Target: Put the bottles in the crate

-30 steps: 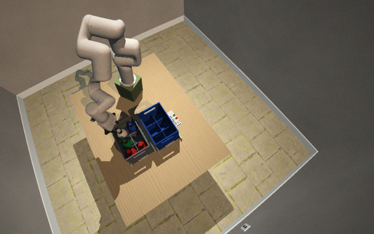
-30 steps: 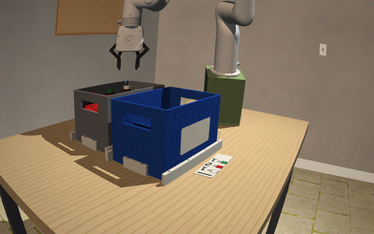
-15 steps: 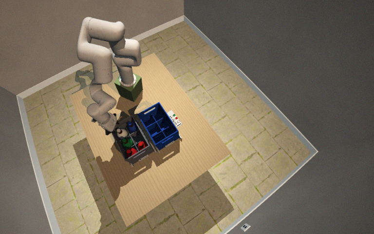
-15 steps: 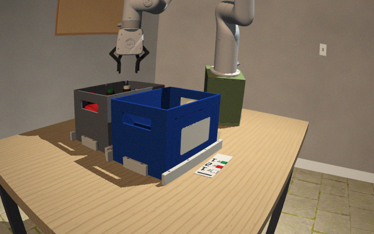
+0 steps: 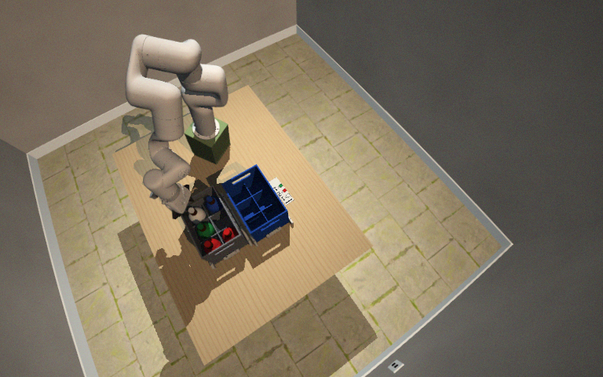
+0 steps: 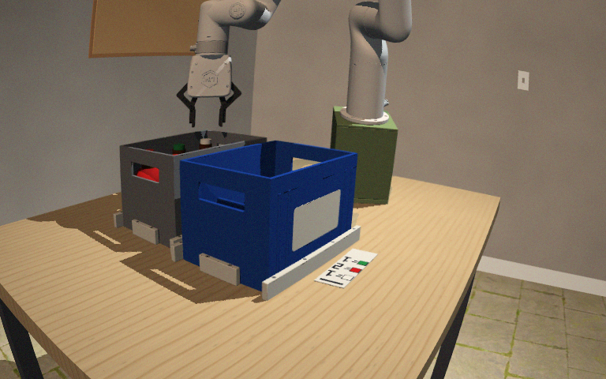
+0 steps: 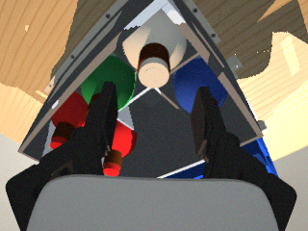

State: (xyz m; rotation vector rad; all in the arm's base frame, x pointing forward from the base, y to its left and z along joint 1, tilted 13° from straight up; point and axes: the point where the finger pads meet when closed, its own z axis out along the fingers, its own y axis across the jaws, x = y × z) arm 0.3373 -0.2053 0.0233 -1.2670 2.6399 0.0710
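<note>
The white-label bottle lies 12 cm below my hand. The rest, counted from my hand: grey crate (13 cm below, 8 cm ahead, 5 cm to the left); then green-label bottle (12 cm below, 9 cm ahead, 1 cm to the left); then blue-label bottle (12 cm below, 9 cm to the left, 1 cm behind).
</note>
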